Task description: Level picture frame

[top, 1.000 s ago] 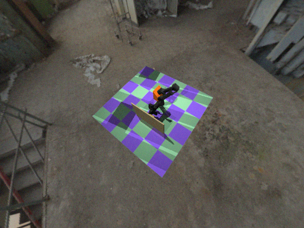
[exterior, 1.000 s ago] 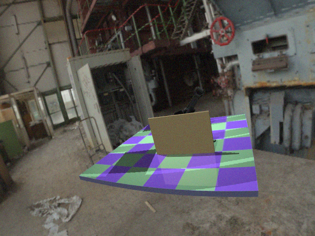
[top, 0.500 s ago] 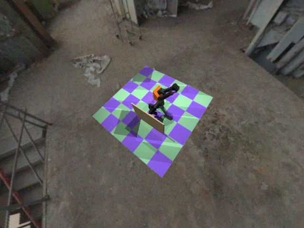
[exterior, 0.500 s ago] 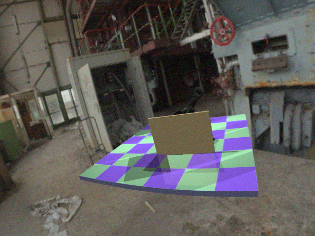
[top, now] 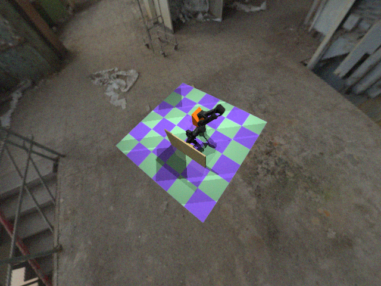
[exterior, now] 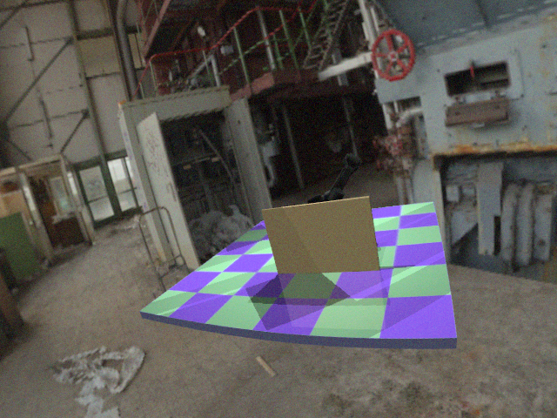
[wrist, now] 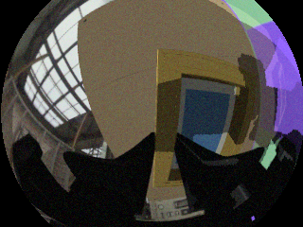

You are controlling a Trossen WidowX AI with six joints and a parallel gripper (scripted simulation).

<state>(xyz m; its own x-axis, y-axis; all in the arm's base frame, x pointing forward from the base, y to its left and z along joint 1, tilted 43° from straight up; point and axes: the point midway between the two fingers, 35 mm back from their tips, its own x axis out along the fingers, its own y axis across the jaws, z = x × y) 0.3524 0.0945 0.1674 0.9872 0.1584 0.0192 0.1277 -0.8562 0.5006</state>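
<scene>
Right now my gripper tip is 50 mm above the picture frame and 20 mm to the right of it. Round my gripper tip: tan wall board (70 mm below, 20 mm ahead, 10 mm to the left).
</scene>
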